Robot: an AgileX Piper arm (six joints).
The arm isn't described. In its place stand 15 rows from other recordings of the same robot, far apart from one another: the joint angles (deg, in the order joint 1, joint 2, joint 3, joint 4, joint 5, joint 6), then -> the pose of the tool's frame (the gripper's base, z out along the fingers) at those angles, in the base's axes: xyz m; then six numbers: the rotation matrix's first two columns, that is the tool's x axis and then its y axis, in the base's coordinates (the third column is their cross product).
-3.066 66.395 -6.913 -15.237 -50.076 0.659 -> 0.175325, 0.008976, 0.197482, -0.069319, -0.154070, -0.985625, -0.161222, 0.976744, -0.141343
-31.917 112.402 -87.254 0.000 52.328 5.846 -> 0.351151, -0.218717, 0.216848, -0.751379, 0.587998, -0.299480, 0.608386, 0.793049, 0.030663
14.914 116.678 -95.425 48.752 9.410 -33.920 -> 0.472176, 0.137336, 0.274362, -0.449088, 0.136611, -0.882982, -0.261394, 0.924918, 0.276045
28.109 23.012 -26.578 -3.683 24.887 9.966 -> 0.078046, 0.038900, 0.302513, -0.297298, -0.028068, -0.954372, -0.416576, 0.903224, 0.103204
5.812 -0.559 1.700 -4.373 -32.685 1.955 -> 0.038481, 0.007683, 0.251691, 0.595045, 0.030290, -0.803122, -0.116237, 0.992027, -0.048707
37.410 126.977 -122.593 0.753 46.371 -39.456 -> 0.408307, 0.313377, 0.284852, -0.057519, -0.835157, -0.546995, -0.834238, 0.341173, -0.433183
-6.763 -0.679 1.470 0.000 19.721 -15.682 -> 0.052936, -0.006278, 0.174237, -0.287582, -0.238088, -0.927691, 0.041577, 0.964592, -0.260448
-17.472 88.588 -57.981 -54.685 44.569 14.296 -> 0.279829, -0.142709, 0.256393, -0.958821, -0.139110, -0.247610, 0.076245, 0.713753, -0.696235
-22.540 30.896 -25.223 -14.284 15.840 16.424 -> 0.104555, -0.050029, 0.295064, -0.234553, 0.147507, -0.960847, 0.453614, 0.890818, 0.026024
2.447 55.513 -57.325 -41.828 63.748 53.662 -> 0.167654, -0.047313, 0.373578, -0.458607, 0.406244, -0.790345, 0.703063, 0.709820, -0.043107
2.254 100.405 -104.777 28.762 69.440 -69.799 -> 0.374598, 0.055774, 0.387799, -0.197956, -0.772734, -0.603072, -0.864493, 0.427630, -0.264168
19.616 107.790 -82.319 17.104 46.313 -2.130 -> 0.372677, 0.153368, 0.232078, -0.914883, -0.148263, -0.375510, -0.258143, 0.929972, 0.261752
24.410 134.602 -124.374 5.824 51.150 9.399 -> 0.477756, 0.224718, 0.220568, -0.839578, -0.133650, -0.526543, -0.269209, 0.944238, 0.189585
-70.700 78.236 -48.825 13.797 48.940 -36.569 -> 0.096264, -0.225378, 0.238334, -0.699001, 0.626078, -0.345578, 0.663260, 0.748257, 0.014027
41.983 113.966 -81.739 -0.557 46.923 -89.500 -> 0.303617, 0.272346, 0.182642, 0.665958, -0.745963, 0.006261, -0.716481, -0.641930, -0.273096
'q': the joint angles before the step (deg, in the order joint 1, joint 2, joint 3, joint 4, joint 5, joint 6). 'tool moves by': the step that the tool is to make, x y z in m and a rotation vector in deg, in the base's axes. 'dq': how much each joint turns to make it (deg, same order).
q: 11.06, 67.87, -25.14, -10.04, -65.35, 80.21
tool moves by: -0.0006, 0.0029, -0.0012, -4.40, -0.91, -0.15
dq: -0.01, -0.01, 0.01, -2.16, 0.50, -3.11
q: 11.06, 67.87, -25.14, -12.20, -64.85, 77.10
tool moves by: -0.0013, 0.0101, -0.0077, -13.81, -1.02, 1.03
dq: 0.00, 0.00, -0.01, -8.04, 3.72, -7.66
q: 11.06, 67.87, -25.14, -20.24, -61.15, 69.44
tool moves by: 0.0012, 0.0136, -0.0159, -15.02, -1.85, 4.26
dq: 0.00, 2.31, -0.12, -11.02, 1.67, -6.91
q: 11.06, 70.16, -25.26, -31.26, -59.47, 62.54
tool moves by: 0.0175, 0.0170, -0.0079, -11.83, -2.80, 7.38
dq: -0.02, 5.88, -5.03, -12.53, 0.30, -2.99
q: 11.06, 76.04, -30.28, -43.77, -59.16, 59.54
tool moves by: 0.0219, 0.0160, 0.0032, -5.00, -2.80, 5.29
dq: 1.15, 5.41, -6.77, -6.54, 0.00, -0.59
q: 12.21, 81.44, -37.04, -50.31, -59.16, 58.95
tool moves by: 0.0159, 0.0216, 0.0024, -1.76, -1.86, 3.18
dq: 3.46, 4.38, -5.36, -0.70, 0.96, -1.53
